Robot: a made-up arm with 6 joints.
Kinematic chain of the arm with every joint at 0, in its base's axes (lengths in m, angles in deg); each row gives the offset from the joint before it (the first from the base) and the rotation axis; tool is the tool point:
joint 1: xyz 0 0 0.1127 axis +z
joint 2: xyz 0 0.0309 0 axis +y
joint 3: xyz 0 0 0.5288 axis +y
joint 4: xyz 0 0 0.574 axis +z
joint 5: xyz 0 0 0 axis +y
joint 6: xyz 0 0 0.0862 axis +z
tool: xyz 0 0 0
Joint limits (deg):
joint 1: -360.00..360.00
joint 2: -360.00..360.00
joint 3: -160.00..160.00
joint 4: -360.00..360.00
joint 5: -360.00..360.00
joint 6: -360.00..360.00
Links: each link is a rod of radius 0.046 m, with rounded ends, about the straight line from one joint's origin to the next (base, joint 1, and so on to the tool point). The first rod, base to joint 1, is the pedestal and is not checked.
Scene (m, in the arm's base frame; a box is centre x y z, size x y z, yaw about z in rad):
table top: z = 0
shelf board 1: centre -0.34 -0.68 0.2 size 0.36 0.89 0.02 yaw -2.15
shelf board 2: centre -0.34 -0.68 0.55 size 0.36 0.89 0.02 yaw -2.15
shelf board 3: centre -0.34 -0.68 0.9 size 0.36 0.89 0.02 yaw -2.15
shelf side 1: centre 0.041 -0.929 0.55 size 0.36 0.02 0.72 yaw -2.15
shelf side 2: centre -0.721 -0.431 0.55 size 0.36 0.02 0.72 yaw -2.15
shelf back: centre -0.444 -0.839 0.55 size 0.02 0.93 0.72 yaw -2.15
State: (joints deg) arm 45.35 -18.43 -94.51 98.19 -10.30 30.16
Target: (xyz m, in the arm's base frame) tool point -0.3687 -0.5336 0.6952
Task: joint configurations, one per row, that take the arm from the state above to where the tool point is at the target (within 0.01 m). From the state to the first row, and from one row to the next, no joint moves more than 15 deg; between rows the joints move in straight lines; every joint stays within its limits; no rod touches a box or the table.
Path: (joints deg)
1: 42.86 -7.75 -105.57 97.93 -10.41 30.16
2: 40.37 2.92 -116.63 97.67 -10.52 30.16
3: 37.88 13.60 -127.69 97.41 -10.62 30.16
4: 46.88 22.06 -118.66 97.52 -12.26 30.16
5: 55.89 30.53 -109.63 97.63 -13.89 30.16
6: 56.18 15.67 -98.00 98.00 -13.09 30.16
7: 56.48 0.82 -86.37 98.37 -12.29 30.16

